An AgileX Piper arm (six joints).
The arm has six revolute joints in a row. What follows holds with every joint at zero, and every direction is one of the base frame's. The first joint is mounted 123 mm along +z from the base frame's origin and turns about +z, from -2.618 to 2.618 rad. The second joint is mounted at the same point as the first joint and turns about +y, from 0 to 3.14 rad. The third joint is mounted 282.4 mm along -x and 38.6 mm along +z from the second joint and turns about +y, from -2.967 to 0 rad. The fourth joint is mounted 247.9 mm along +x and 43.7 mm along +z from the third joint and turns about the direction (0.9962, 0, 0.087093), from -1.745 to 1.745 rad. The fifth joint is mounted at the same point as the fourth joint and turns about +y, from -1.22 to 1.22 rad. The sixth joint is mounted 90.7 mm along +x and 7.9 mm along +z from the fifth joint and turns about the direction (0.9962, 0, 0.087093), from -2.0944 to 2.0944 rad. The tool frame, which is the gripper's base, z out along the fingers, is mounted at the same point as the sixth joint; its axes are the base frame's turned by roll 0, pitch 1.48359 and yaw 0 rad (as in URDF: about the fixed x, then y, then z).
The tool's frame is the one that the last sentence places.
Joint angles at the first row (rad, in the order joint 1, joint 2, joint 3, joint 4, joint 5, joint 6):
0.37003, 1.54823, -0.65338, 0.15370, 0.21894, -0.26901
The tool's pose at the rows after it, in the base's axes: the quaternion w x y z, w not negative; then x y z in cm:
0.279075, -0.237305, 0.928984, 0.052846, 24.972, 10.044, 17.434
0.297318, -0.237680, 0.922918, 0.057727, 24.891, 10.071, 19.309
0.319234, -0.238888, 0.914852, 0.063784, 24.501, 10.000, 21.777
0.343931, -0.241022, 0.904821, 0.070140, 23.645, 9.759, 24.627
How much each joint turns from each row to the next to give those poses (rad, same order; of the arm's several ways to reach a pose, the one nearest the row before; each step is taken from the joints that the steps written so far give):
-0.00001, -0.03435, -0.01544, 0.00038, 0.02178, -0.00005
0.00000, -0.05359, -0.02488, 0.00033, 0.03974, 0.00001
0.00000, -0.07273, -0.03070, -0.00019, 0.05657, 0.00001
0.00003, -0.08892, -0.03206, -0.00119, 0.06781, 0.00005

